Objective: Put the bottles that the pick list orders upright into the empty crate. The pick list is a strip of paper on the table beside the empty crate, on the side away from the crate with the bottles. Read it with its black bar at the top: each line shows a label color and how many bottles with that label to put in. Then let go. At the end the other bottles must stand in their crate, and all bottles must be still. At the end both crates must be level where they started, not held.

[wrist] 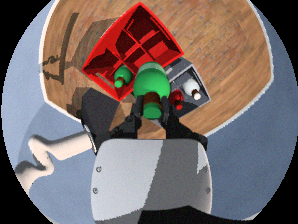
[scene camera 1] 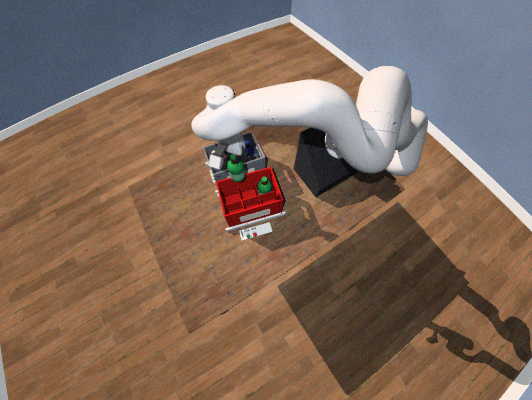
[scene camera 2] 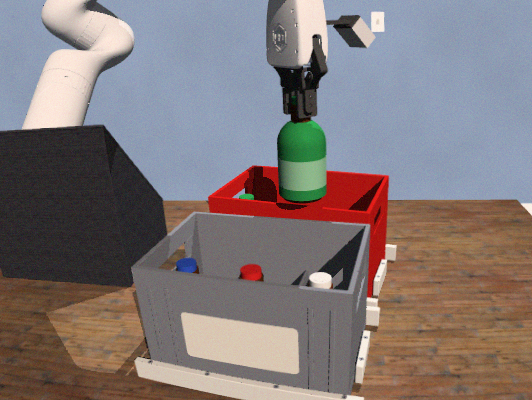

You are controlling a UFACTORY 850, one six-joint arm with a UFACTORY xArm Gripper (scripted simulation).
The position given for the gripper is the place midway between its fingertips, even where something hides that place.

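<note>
A red crate [scene camera 2: 349, 195] is visible in the scene, and it can also be seen in scene camera 1 [scene camera 1: 255, 206] and in the wrist view [wrist: 121, 43]. A grey crate [scene camera 2: 283, 334] is there too, visible as well in the wrist view [wrist: 177, 71]. The scene also has a green-capped bottle [scene camera 2: 301, 143]. The gripper [scene camera 2: 300, 115] can be seen in scene camera 1 [scene camera 1: 234, 159] and in the wrist view [wrist: 151, 102] too.
</note>
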